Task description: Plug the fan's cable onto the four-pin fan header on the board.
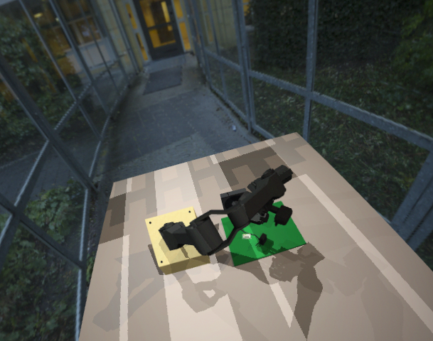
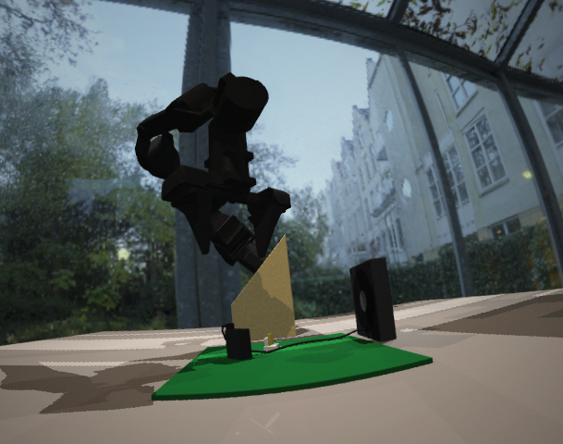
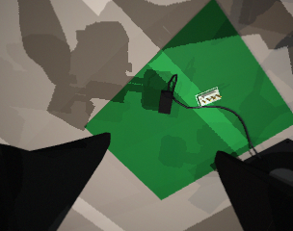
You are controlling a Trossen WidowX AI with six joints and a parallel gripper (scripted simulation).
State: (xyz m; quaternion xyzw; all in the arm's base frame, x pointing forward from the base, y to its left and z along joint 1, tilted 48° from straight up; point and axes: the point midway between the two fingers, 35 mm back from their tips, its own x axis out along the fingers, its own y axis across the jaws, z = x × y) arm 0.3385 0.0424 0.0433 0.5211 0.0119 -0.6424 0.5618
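Right now the black plug is 10 mm behind my gripper tip, 10 mm to the right of it and 120 mm below it. From my gripper tip the other things lie so: black fan: 100 mm behind, 180 mm to the left, 80 mm below; green board: 10 mm behind, 50 mm to the left, 150 mm below.
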